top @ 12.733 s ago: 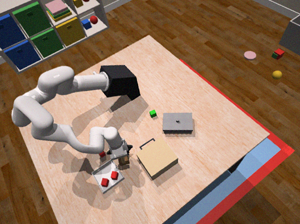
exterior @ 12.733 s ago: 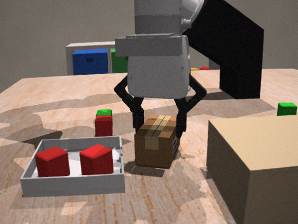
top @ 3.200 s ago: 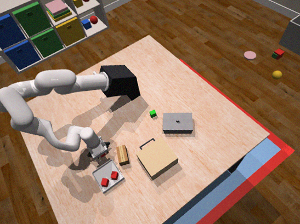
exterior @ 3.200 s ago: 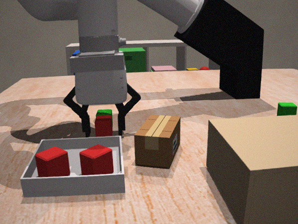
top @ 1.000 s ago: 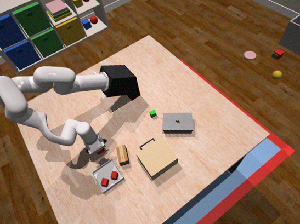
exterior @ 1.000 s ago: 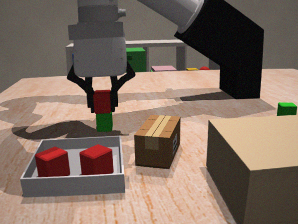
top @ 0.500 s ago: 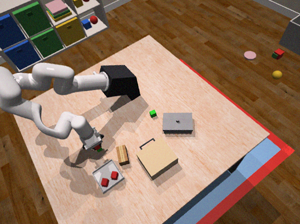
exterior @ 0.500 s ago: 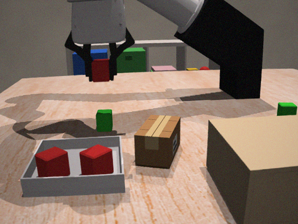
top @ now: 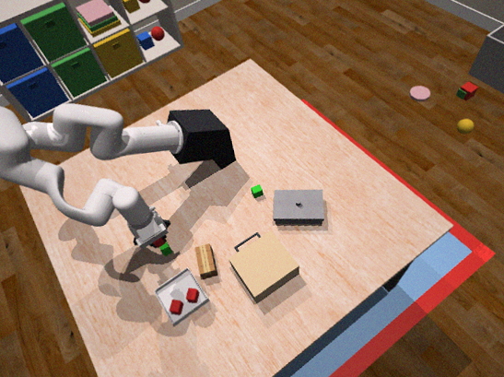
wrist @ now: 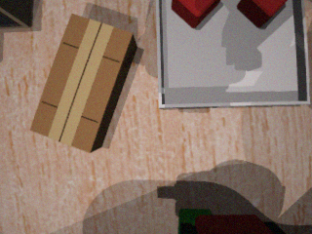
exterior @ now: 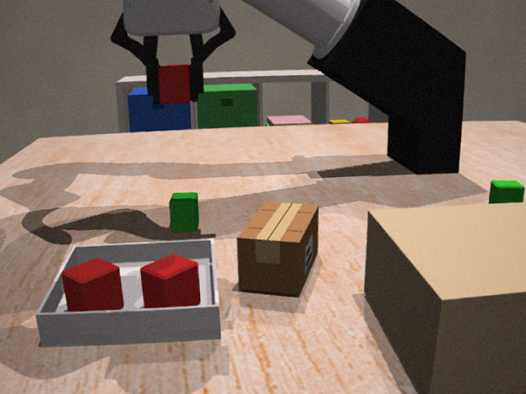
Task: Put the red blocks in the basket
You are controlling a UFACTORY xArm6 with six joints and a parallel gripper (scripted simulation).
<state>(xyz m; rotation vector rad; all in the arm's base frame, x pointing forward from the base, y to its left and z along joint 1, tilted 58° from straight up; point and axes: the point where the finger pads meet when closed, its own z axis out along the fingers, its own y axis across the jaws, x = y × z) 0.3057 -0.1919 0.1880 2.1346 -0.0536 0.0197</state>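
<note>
My hand is 17 cm above the grey basket, 15 cm short of it and 4 cm to the left of it. From my hand the other things lie so: drawer 25 cm to the left, 23 cm ahead, 14 cm below; then light wooden cabinet 25 cm to the left, 25 cm ahead, 14 cm below; then cardboard box 15 cm below, 10 cm to the left, 10 cm ahead.
</note>
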